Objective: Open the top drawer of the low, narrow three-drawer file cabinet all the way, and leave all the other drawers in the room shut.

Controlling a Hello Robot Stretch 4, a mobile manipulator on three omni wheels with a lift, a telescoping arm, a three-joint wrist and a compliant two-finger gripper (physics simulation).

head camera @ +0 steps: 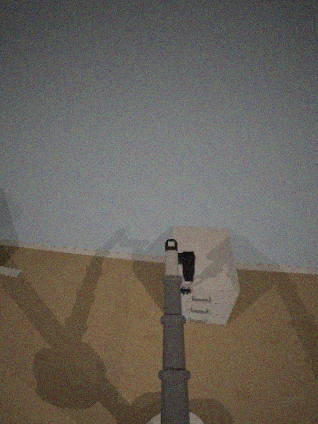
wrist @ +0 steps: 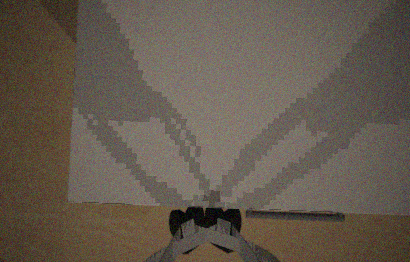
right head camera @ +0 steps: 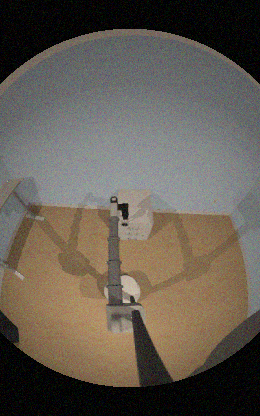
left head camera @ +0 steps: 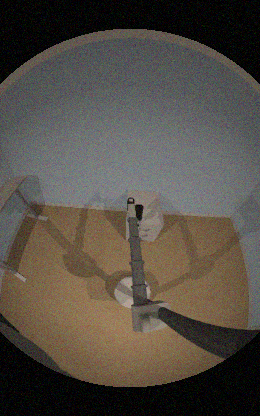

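Pixels of known places: gripper, fingertip midpoint: (head camera: 185, 293) (wrist: 204, 216) (right head camera: 124, 225); robot's base, origin of the base link: (right head camera: 122, 290) (left head camera: 131, 290).
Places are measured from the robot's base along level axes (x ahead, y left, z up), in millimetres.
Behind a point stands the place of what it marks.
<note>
The low, narrow white file cabinet (head camera: 205, 240) {x 1086, y -246, z 492 mm} (left head camera: 145, 198) {x 1079, y -238, z 493 mm} (right head camera: 136, 198) {x 1052, y -243, z 492 mm} (wrist: 225, 75) {x 822, y -100, z 492 mm} stands against the far wall. Its three drawers look shut in the head camera view. The top drawer's handle (head camera: 201, 299) {x 704, y -177, z 365 mm} (wrist: 295, 216) {x 680, y -171, z 402 mm} is a dark bar on the front, just below the cabinet's top edge. My gripper (head camera: 185, 290) {x 700, y -73, z 452 mm} (right head camera: 124, 224) {x 700, y -73, z 452 mm} (wrist: 204, 216) {x 700, y -73, z 452 mm} is shut and empty, with its dark fingertips close together. It points down at the cabinet's front edge, left of the handle in the wrist view, apart from it. Its exact height is hard to tell.
A piece of furniture (left head camera: 11, 190) (right head camera: 10, 191) with metal feet stands at the left wall. My extended arm (head camera: 172, 345) {x 294, y 3, z 876 mm} (left head camera: 136, 250) {x 293, y -5, z 876 mm} (right head camera: 114, 245) {x 323, y -10, z 875 mm} reaches over the wooden floor (head camera: 260, 370) {x 402, y -558, z -28 mm} towards the cabinet. The wall (head camera: 150, 125) {x 1306, y 104, z 1246 mm} is close behind the cabinet.
</note>
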